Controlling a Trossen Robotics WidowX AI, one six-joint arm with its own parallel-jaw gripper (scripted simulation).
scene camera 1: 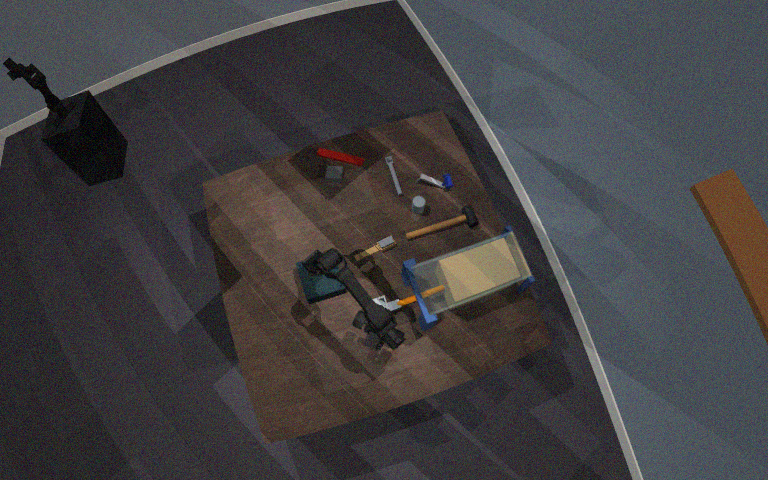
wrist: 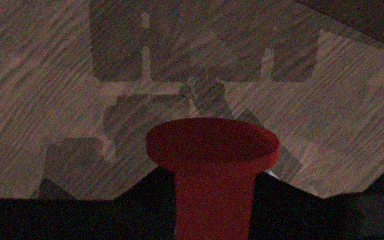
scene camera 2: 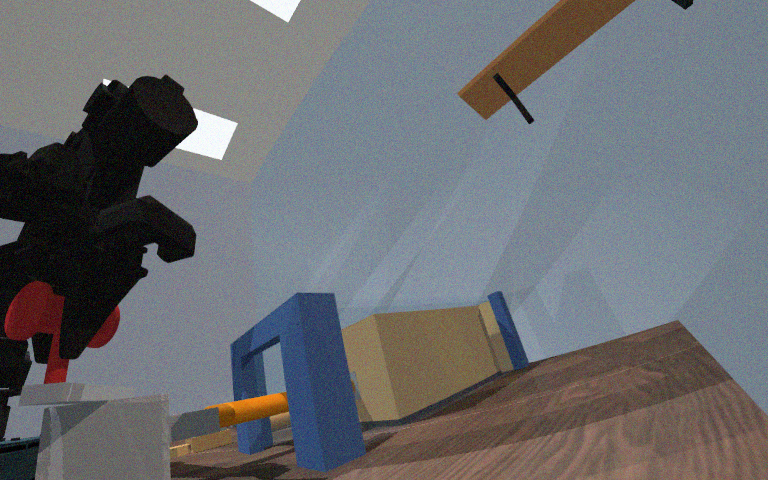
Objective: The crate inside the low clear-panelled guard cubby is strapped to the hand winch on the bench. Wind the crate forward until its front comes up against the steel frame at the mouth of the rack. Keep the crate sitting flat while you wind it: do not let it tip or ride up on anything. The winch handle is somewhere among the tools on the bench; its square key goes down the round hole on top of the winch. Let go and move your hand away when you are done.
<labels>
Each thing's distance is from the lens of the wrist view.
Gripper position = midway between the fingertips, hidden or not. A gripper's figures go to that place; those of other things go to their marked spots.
gripper (wrist: 200, 165): 0.11 m
red knob (wrist: 215, 160): 0.06 m
</labels>
